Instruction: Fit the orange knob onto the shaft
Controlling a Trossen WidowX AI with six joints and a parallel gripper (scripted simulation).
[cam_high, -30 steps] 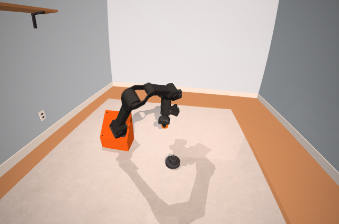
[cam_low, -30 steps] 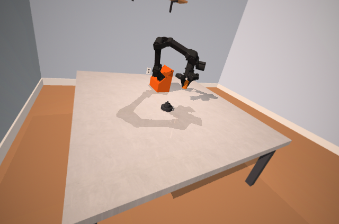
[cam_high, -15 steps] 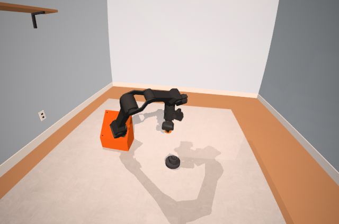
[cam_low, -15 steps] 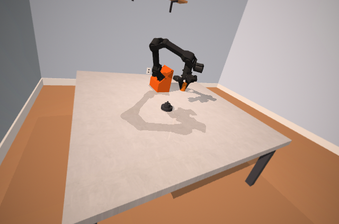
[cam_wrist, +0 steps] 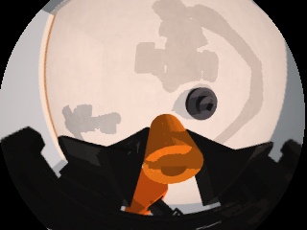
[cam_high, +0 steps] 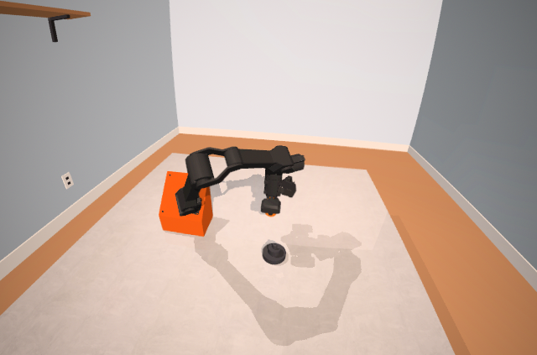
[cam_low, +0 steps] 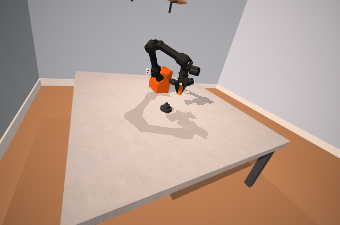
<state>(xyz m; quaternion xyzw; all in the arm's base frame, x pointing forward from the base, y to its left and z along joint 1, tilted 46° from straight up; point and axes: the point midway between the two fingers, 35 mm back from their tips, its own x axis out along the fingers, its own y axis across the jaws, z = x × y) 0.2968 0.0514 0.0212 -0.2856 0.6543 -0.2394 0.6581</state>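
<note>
My gripper tip is now 3 cm short of the shaft, 10 cm to the left of it and 9 cm above it. The rest, counted from my gripper tip: orange knob: 2 cm above.
</note>
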